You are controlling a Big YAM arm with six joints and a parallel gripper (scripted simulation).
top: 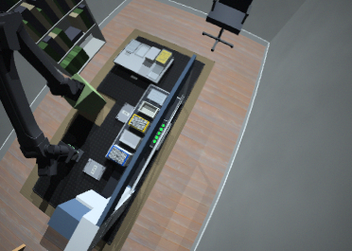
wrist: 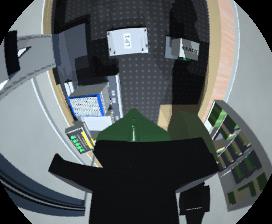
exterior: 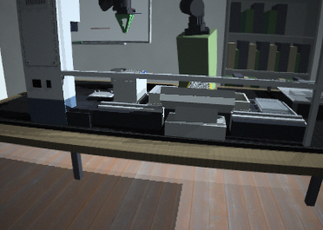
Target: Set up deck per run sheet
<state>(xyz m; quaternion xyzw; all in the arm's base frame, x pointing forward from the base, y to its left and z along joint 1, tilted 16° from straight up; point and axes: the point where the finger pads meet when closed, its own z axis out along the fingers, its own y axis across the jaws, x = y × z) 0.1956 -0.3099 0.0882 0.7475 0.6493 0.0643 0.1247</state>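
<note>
Right now the green-topped box is 18 cm behind my hand, 5 cm to the right of it and 23 cm below it. Also, from my hand: sealed block (19 cm ahead, 18 cm to the left, 22 cm below); blue tip rack (16 cm ahead, 5 cm to the left, 18 cm below); white tower (30 cm ahead, 19 cm to the right, 2 cm below).
</note>
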